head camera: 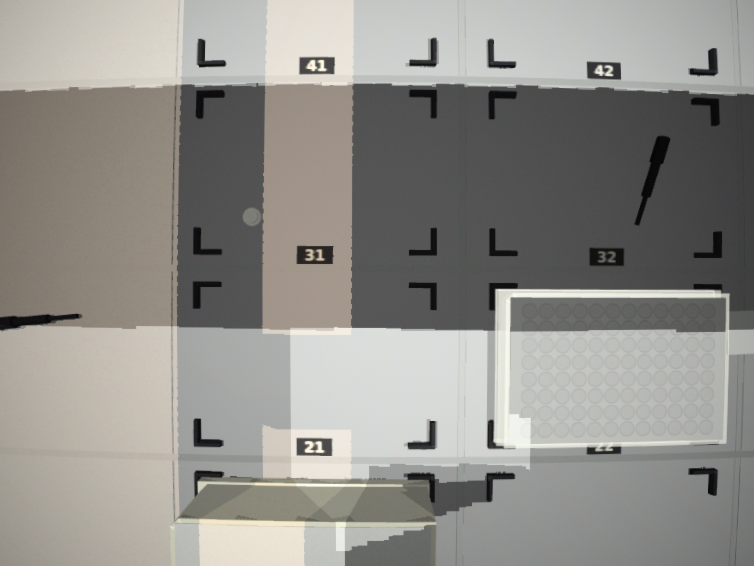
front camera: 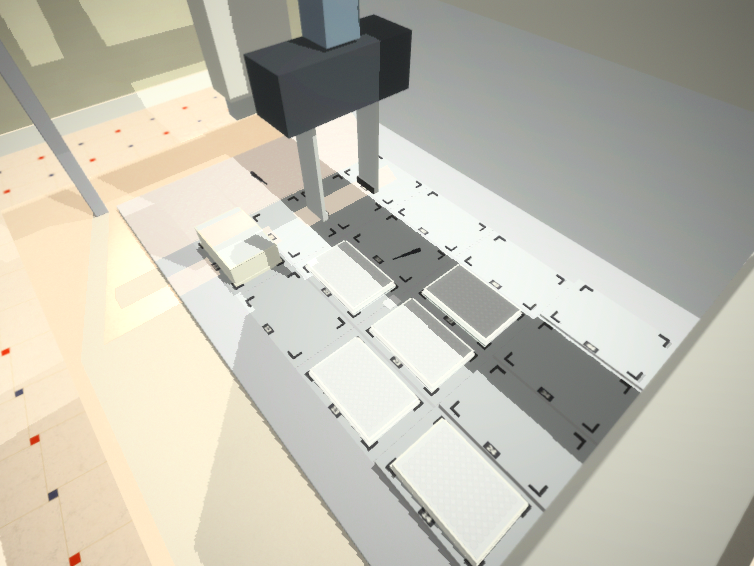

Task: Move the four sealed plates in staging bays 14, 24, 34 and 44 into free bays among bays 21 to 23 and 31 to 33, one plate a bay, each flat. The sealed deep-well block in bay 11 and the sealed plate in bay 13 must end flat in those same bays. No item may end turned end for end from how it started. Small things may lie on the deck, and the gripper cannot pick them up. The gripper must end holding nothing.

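Places are measured from the robot's base along level axes (x up, y back, z right), in centimetres.
Pixels of known places: gripper, fingertip midpoint: [front camera: 343, 199]; robot's base, origin of the base link: [front camera: 200, 244].
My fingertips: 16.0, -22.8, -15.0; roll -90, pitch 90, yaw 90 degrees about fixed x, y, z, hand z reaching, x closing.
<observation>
Ahead of a thing's pixels: the offset from my fingertips to its top centre, as dx, dy, dz. "spot": to the spot under its first point.
My gripper [front camera: 347, 202] is open and empty over the bay 21 and 31 end. Sealed plates lie flat in bay 22 {spot: -14.5, -1.3, +0.4} [front camera: 352, 277] [head camera: 615, 371], bay 23 {spot: -14.5, -17.1, +0.7} [front camera: 421, 344], bay 33 {spot: -14.6, -17.2, -10.0} [front camera: 472, 304], bay 13 {spot: -14.5, -17.2, +11.0} [front camera: 364, 389] and bay 14 {spot: -13.1, -33.4, +11.2} [front camera: 459, 490]. The pale deep-well block {-11.8, +16.4, +10.7} [front camera: 238, 246] [head camera: 310, 502] stands upright in bay 11. Bays 24, 34 and 44 hold no plate. In the head view, bays 21 and 31 hold no plate. A small pale disc {-15.6, +19.9, -8.2} [head camera: 251, 216] lies in bay 31. A black pen-like tool {-15.2, -2.4, -10.4} [front camera: 406, 252] [head camera: 651, 179] lies across bay 32.
Another black pen-like tool {-15.2, +32.5, -2.4} [front camera: 258, 177] [head camera: 39, 319] lies on the deck beyond the bay 21 end. A small pale square piece {-15.9, -8.2, -1.8} [front camera: 389, 302] [head camera: 741, 341] lies between bays 22 and 23. A pale upright column [front camera: 222, 54] stands behind the gripper.
</observation>
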